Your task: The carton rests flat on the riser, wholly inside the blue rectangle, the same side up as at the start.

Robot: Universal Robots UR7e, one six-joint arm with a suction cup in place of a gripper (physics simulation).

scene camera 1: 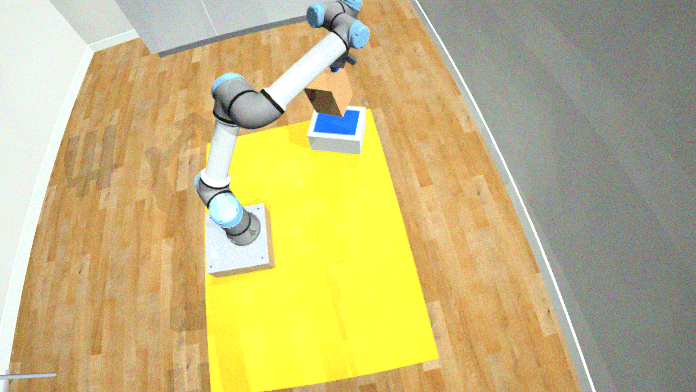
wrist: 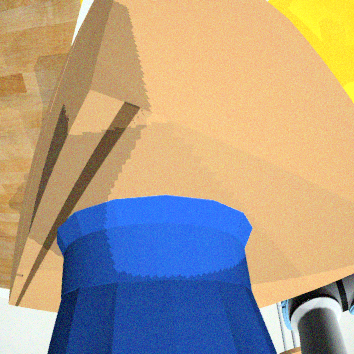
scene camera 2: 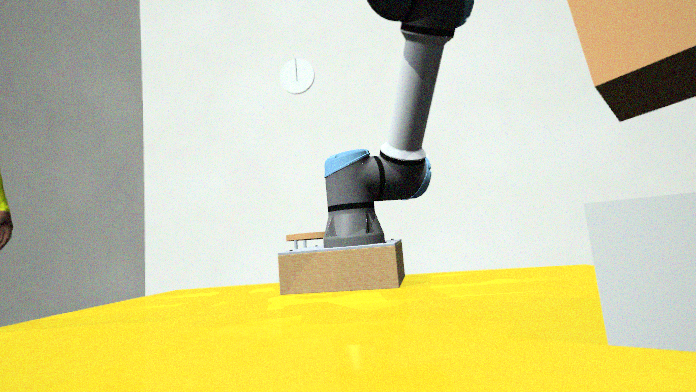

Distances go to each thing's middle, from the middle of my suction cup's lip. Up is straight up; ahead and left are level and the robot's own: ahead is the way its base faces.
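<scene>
Brown carton (scene camera 2: pixel 634 60): my suction cup is 10 mm to the left of it, 40 mm past it and 110 mm above it. Grey riser (scene camera 2: pixel 636 243): 30 mm behind my suction cup and 380 mm below it.
</scene>
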